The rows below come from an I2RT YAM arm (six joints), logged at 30 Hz.
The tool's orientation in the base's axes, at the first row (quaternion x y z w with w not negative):
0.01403 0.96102 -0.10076 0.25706
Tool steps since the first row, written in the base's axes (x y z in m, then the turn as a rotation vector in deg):
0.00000 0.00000 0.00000 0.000 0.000 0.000
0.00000 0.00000 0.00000 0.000 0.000 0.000
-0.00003 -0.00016 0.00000 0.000 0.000 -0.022
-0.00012 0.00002 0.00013 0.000 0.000 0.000
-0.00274 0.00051 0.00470 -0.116 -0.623 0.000
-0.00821 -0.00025 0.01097 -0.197 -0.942 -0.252
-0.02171 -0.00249 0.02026 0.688 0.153 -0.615
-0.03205 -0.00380 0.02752 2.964 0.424 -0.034
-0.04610 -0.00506 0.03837 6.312 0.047 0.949
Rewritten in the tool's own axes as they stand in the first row. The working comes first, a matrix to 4 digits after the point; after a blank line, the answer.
The tool's axes in the first row as the columns of a matrix, in the base's axes (used below as rounded here):
-0.8674 0.0788 0.4913
-0.0248 0.9793 -0.2009
-0.4969 -0.1865 -0.8475

0.00000 0.00000 0.00000 0.000 0.000 0.000
0.00000 0.00000 0.00000 0.000 0.000 0.000
0.00003 -0.00016 0.00002 0.011 0.004 0.019
0.00004 -0.00001 -0.00017 0.000 0.000 0.000
0.00003 -0.00059 -0.00543 0.116 -0.619 0.068
0.00168 -0.00294 -0.01328 0.319 -0.891 0.306
0.00883 -0.00793 -0.02734 -0.295 0.319 0.828
0.01422 -0.01138 -0.03831 -2.565 0.655 1.400
0.02105 -0.01574 -0.05415 -5.948 0.366 2.287

